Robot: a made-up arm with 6 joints.
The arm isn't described. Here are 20 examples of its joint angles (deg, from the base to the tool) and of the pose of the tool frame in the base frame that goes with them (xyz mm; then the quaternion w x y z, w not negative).
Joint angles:
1: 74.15 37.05 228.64 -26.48 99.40 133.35
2: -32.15 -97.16 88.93 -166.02 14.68 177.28
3: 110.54 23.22 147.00 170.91 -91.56 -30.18
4: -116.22 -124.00 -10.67 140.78 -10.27 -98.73
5: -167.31 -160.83 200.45 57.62 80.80 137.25
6: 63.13 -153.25 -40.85 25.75 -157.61 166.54
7: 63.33 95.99 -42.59 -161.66 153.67 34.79
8: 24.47 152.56 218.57 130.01 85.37 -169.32
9: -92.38 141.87 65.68 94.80 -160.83 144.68
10: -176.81 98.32 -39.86 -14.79 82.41 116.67
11: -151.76 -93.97 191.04 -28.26 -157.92 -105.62
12: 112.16 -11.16 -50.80 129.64 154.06 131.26
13: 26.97 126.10 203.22 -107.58 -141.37 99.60
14: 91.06 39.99 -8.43 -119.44 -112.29 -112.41
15: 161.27 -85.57 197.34 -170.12 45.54 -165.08
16: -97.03 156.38 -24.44 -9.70 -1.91 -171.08
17: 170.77 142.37 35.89 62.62 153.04 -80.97
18: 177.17 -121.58 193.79 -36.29 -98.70 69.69
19: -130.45 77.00 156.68 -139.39 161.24 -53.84
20: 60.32 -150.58 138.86 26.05 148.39 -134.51
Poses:
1: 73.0 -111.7 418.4 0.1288 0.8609 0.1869 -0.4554
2: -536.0 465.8 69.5 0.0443 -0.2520 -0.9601 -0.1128
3: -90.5 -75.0 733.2 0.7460 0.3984 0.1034 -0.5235
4: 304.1 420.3 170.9 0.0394 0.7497 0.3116 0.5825
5: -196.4 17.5 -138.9 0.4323 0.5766 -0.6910 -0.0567
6: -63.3 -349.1 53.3 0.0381 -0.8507 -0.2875 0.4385
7: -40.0 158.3 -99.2 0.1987 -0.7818 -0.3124 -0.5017
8: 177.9 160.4 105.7 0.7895 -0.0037 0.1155 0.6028
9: -8.2 -423.3 -460.9 0.1264 -0.5698 -0.3488 -0.7333
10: -133.2 101.5 -121.6 0.3430 0.3247 0.7788 -0.4128
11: 266.0 255.3 -222.4 0.6752 -0.5768 -0.3860 -0.2497
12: -151.1 180.8 368.2 0.0706 0.7094 -0.6763 0.1856
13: 419.2 251.4 181.5 0.0541 0.4501 0.4978 -0.7394
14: -62.4 384.5 118.5 0.2803 0.1335 -0.8006 0.5125
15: 280.3 -212.1 -159.0 0.0595 0.8755 0.0018 -0.4795
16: -90.3 174.0 -206.5 0.7507 0.0207 -0.0132 0.6602
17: -230.6 89.9 -514.2 0.4907 -0.0588 -0.7601 -0.4220
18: 155.0 83.1 -348.2 0.6214 0.6578 -0.0731 -0.4193
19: -263.0 -440.2 509.9 0.5734 0.2620 0.7306 -0.2622
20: 69.0 -83.0 -494.9 0.1313 -0.6500 -0.3307 -0.6715
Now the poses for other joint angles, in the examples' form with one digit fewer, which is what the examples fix.
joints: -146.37 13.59 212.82 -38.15 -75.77 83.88
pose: 144 202 461 0.326 0.872 -0.236 0.278
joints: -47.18 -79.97 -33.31 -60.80 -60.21 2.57
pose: -103 30 355 0.954 0.296 -0.028 0.029
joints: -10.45 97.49 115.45 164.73 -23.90 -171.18
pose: 684 -16 200 0.926 0.029 -0.357 -0.119
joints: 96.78 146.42 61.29 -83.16 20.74 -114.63
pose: -2 130 -523 0.468 0.670 0.407 -0.409
